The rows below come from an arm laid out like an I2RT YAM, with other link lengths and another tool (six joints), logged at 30 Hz.
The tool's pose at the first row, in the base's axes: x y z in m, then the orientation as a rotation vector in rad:
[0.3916 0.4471 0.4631 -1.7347 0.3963 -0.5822]
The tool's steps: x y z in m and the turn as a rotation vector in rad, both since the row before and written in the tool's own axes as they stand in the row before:
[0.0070 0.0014 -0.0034 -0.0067 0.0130 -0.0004]
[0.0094 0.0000 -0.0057 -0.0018 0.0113 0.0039]
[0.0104 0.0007 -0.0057 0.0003 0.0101 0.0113]
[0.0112 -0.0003 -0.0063 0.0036 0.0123 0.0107]
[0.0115 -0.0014 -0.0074 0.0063 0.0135 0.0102]
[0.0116 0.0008 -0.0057 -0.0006 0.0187 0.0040]
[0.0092 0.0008 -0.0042 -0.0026 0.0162 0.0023]
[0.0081 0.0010 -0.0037 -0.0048 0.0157 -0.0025]
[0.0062 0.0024 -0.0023 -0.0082 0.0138 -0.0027]
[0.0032 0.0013 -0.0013 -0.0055 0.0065 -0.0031]
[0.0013 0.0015 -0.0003 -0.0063 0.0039 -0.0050]
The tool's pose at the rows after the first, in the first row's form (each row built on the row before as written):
[0.3954 0.4402 0.4635 -1.7382 0.4075 -0.5933]
[0.3997 0.4304 0.4661 -1.7361 0.4194 -0.6004]
[0.4047 0.4198 0.4682 -1.7300 0.4359 -0.6013]
[0.4098 0.4085 0.4714 -1.7203 0.4522 -0.6050]
[0.4143 0.3963 0.4758 -1.7079 0.4679 -0.6104]
[0.4198 0.3847 0.4776 -1.7027 0.4847 -0.6239]
[0.4242 0.3756 0.4788 -1.7005 0.4991 -0.6361]
[0.4279 0.3675 0.4796 -1.7020 0.5100 -0.6510]
[0.4310 0.3613 0.4786 -1.7072 0.5208 -0.6638]
[0.4325 0.3580 0.4781 -1.7118 0.5251 -0.6709]
[0.4333 0.3566 0.4769 -1.7185 0.5263 -0.6769]

